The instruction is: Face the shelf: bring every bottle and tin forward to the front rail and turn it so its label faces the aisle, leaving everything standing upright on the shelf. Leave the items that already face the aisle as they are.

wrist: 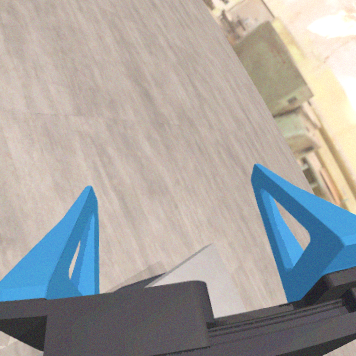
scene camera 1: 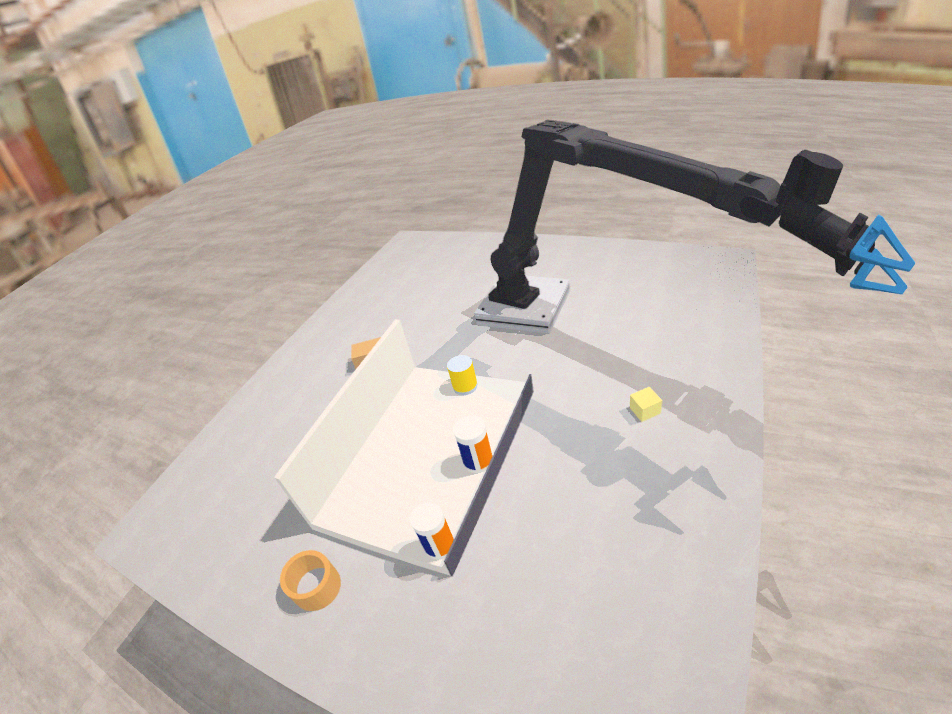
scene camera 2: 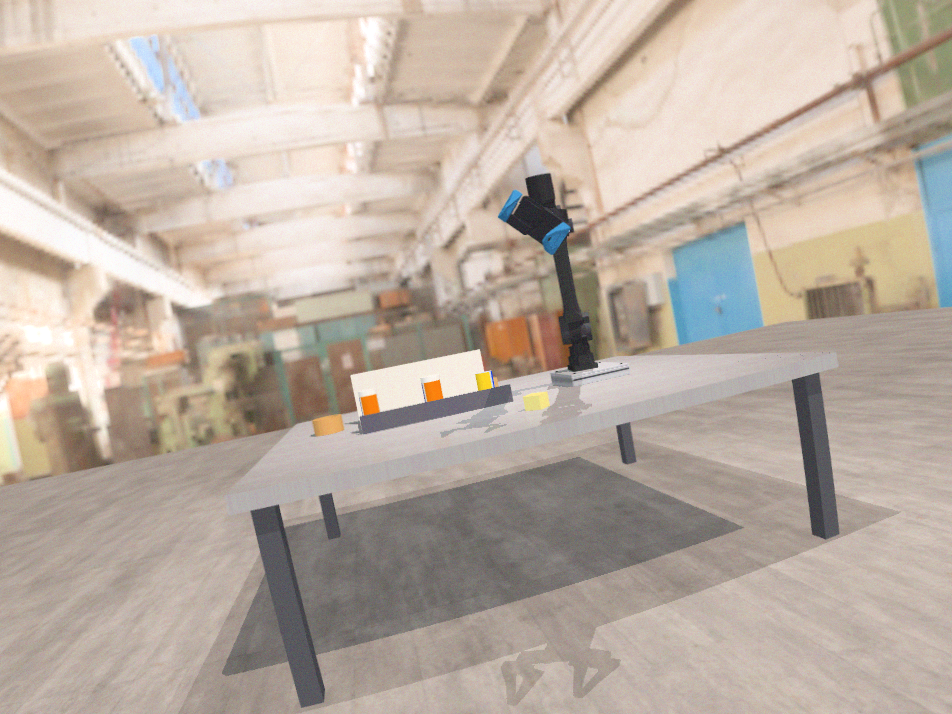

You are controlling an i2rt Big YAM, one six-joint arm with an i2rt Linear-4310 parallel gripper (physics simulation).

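The cream shelf has a dark front rail. A white-capped bottle stands upright at the near end, close behind the rail. A second such bottle stands upright mid-shelf, also close to the rail. Both show orange towards the rail and navy with a white stripe beside it. A yellow tin stands upright at the far end, set back from the rail, yellow side forward; a blue and white sliver shows at its right edge in scene camera 2. My gripper is open and empty, high and far from the shelf.
An orange ring lies beyond the shelf's near end. A yellow cube sits in front of the rail. An orange block is partly hidden behind the back panel. The arm's base plate stands past the far end.
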